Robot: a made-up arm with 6 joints. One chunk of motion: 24 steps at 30 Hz.
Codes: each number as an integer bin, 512 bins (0 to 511) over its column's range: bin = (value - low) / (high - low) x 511, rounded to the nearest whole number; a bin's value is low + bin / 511 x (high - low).
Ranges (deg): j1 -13..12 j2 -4..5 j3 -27..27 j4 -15..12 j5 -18..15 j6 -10..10
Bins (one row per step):
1: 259 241 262 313 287 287
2: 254 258 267 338 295 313
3: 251 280 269 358 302 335
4: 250 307 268 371 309 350
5: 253 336 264 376 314 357
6: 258 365 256 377 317 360
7: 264 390 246 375 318 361
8: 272 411 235 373 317 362
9: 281 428 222 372 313 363
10: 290 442 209 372 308 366
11: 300 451 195 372 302 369
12: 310 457 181 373 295 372
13: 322 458 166 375 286 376
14: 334 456 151 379 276 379
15: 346 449 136 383 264 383
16: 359 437 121 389 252 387
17: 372 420 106 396 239 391
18: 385 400 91 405 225 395
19: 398 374 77 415 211 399
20: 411 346 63 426 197 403
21: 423 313 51 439 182 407
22: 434 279 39 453 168 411
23: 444 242 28 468 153 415
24: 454 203 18 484 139 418
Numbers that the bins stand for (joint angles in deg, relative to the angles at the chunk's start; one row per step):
1: -0.33 0.24 0.69 1.54 0.53 1.23
2: -0.57 0.54 1.22 2.86 1.05 2.25
3: -0.72 0.93 1.43 3.92 1.50 3.11
4: -0.77 1.41 1.32 4.60 1.95 3.70
5: -0.62 1.92 0.90 4.87 2.28 3.97
6: -0.38 2.43 0.05 4.92 2.47 4.09
7: -0.08 2.87 -1.00 4.81 2.54 4.13
8: 0.31 3.24 -2.17 4.71 2.47 4.17
9: 0.75 3.54 -3.54 4.66 2.21 4.21
10: 1.19 3.78 -4.91 4.66 1.89 4.32
11: 1.68 3.94 -6.39 4.66 1.50 4.44
12: 2.17 4.05 -7.87 4.71 1.05 4.56
13: 2.75 4.07 -9.46 4.81 0.47 4.72
14: 3.34 4.03 -11.04 5.03 -0.18 4.83
15: 3.93 3.91 -12.63 5.24 -0.95 4.99
16: 4.56 3.70 -14.21 5.55 -1.73 5.15
17: 5.20 3.40 -15.80 5.92 -2.57 5.30
18: 5.84 3.05 -17.38 6.40 -3.47 5.46
19: 6.47 2.59 -18.86 6.93 -4.37 5.62
20: 7.11 2.09 -20.34 7.51 -5.28 5.77
21: 7.69 1.51 -21.61 8.20 -6.25 5.93
22: 8.23 0.91 -22.88 8.94 -7.15 6.09
23: 8.72 0.26 -24.04 9.73 -8.12 6.24
24: 9.21 -0.42 -25.10 10.57 -9.02 6.36

